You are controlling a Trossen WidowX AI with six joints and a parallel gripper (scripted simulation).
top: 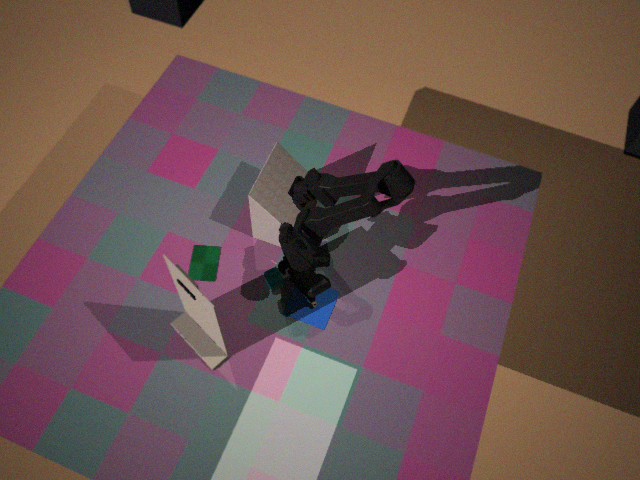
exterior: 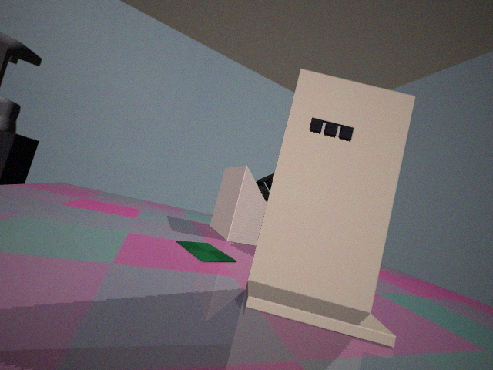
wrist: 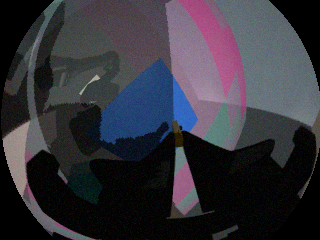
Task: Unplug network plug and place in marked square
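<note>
My gripper tip is now 3 cm above the blue marked square and 1 cm past it. From my gripper tip the other things lie so: dark teal block: 12 cm to the right, 3 cm behind, 2 cm below; then upright panel: 23 cm to the right, 18 cm ahead, 12 cm above; then network plug: right at my gripper tip.
</note>
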